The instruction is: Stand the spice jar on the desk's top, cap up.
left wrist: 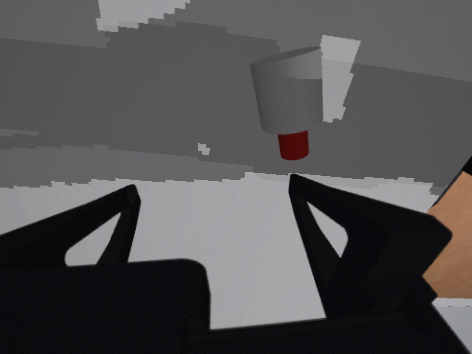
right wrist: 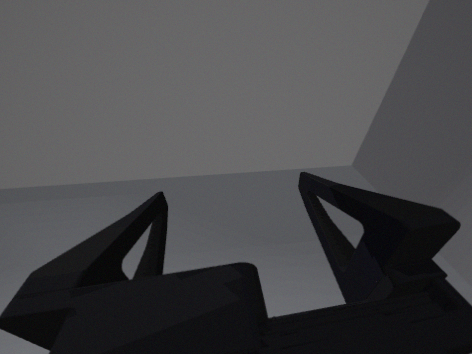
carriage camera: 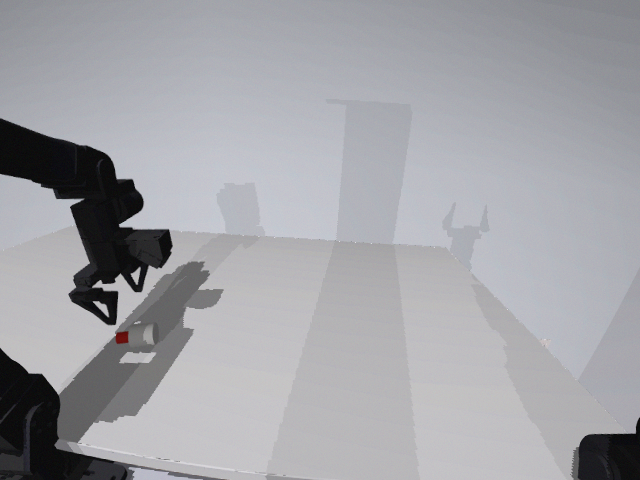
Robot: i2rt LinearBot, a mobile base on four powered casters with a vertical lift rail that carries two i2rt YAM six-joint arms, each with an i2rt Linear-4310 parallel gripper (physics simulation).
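Frame: origin at the left arm's base, x up, y left, z back, level; millimetres.
Where they show: left gripper, between the fingertips: (left wrist: 214, 187) (carriage camera: 126, 307); right gripper, between the fingertips: (right wrist: 233, 188).
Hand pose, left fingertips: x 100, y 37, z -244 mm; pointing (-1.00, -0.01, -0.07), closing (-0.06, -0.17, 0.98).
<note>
After its pixels a point has its place.
The spice jar (carriage camera: 142, 335) @(x 84, y -30, z -194 mm) (left wrist: 291, 95) @(x 92, y -22, z -210 mm), a light grey cylinder with a narrower red cap, lies on its side on the desk's top (carriage camera: 248, 372) @(x 53, y -224, z -170 mm) (left wrist: 230, 225) @(x 53, y 115, z -225 mm), at the left in the carriage view. Its cap points left in the carriage view and down toward the fingers in the left wrist view. My left gripper (carriage camera: 126, 307) @(x 100, y 37, z -244 mm) (left wrist: 214, 187) @(x 100, y 37, z -244 mm) is open and empty, above the desk near the cap end; in the left wrist view the cap is just beyond the right fingertip. My right gripper (right wrist: 233, 188) @(x 444, y -672, z -6 mm) is open and empty, away from the jar; its fingers do not show in the carriage view.
Part of the right arm (carriage camera: 610, 454) @(x 133, y -639, z -18 mm) shows at the bottom right corner of the carriage view. The desk's front edge runs along the bottom left. A brown surface (left wrist: 455, 245) @(x -897, y 1088, z 1770 mm) shows at the right of the left wrist view. Arm shadows fall across the desk and the wall (carriage camera: 289, 129) @(x 440, y -178, z -847 mm).
</note>
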